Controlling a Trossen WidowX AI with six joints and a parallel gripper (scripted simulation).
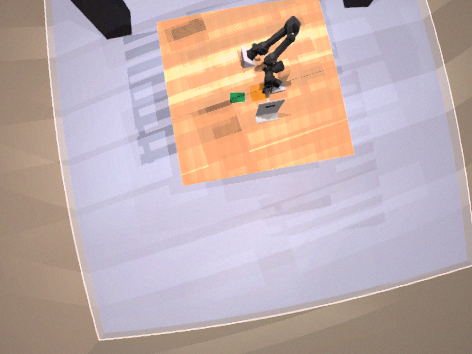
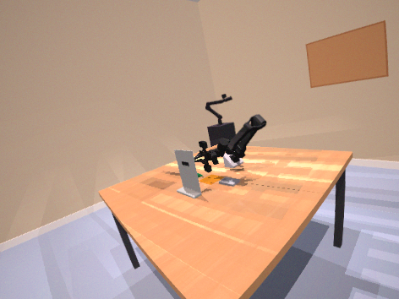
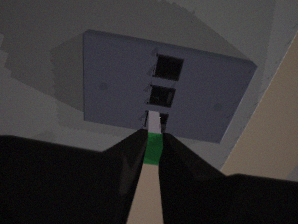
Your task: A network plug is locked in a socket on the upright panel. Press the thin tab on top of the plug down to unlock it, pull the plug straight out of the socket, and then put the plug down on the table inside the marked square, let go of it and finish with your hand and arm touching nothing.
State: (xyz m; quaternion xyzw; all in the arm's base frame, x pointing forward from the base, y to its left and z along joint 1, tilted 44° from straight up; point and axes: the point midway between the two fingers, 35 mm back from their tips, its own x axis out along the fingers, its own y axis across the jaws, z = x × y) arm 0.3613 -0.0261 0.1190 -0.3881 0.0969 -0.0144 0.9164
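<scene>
Now: the orange square 170 mm below my gripper tip, 120 mm behind it and 20 mm to the right of it. From my gripper tip the other things lie so: network plug right at my gripper tip; then grey upright panel 60 mm below, 60 mm ahead, 10 mm to the left; then flat grey plate 160 mm below, 140 mm behind, 120 mm to the left.
</scene>
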